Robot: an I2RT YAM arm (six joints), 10 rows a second.
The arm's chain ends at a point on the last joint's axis. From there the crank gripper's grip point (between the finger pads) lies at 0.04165 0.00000 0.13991 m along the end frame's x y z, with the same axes.
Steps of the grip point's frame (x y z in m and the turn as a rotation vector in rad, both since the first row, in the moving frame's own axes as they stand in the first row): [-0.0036, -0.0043, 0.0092, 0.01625, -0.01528, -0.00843]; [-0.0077, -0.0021, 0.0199, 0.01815, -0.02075, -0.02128]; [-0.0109, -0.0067, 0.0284, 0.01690, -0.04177, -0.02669]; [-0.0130, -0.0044, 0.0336, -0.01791, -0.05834, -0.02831]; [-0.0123, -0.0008, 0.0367, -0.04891, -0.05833, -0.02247]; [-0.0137, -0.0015, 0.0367, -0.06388, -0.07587, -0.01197]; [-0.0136, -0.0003, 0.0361, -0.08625, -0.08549, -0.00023]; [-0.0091, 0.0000, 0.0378, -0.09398, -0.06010, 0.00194]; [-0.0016, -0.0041, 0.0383, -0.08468, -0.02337, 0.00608]
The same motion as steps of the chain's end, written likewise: [-0.0014, -0.0017, 0.0086, 0.01625, -0.01528, -0.00843]; [-0.0048, 0.0013, 0.0191, 0.01815, -0.02075, -0.02128]; [-0.0050, -0.0033, 0.0268, 0.01690, -0.04177, -0.02669]; [-0.0048, -0.0059, 0.0314, -0.01791, -0.05834, -0.02831]; [-0.0041, -0.0069, 0.0347, -0.04891, -0.05833, -0.02247]; [-0.0030, -0.0101, 0.0342, -0.06388, -0.07587, -0.01197]; [-0.0015, -0.0125, 0.0336, -0.08625, -0.08549, -0.00023]; [-0.0006, -0.0133, 0.0362, -0.09398, -0.06010, 0.00194]; [0.0017, -0.0162, 0.0379, -0.08468, -0.02337, 0.00608]
